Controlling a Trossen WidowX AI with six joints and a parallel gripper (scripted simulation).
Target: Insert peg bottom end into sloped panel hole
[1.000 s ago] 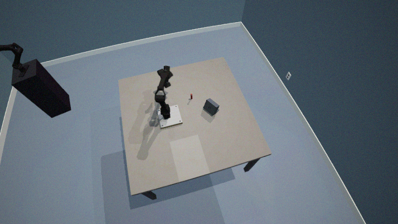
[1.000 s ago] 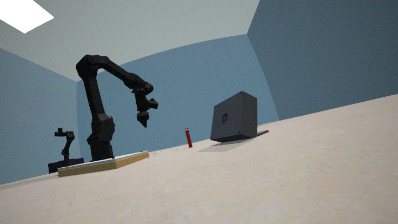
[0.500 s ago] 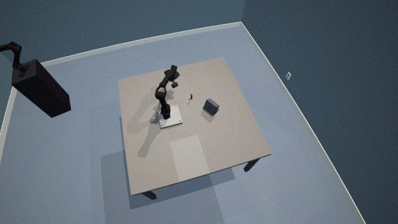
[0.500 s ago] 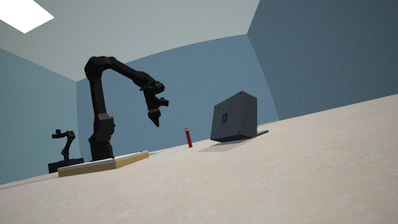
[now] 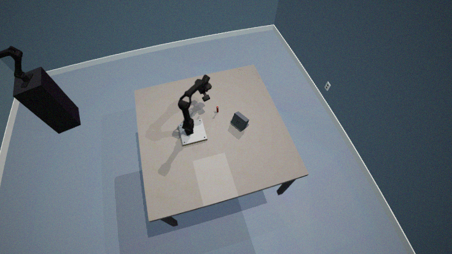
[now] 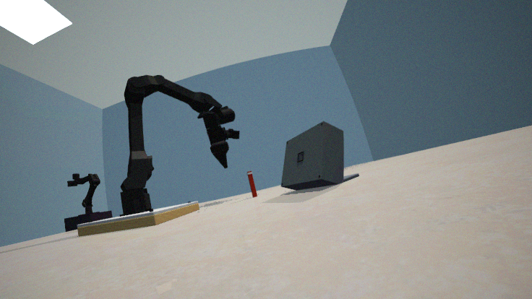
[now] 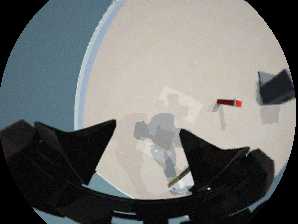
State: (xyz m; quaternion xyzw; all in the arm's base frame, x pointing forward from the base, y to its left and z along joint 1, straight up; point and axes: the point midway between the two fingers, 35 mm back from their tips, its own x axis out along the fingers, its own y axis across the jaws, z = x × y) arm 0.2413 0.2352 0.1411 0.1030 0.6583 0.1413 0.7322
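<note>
My gripper tip is now 80 mm short of the red peg, 150 mm to the left of it and 80 mm above it. From my gripper tip the other things lie so: sloped panel 190 mm ahead, 360 mm to the right, 80 mm below.
</note>
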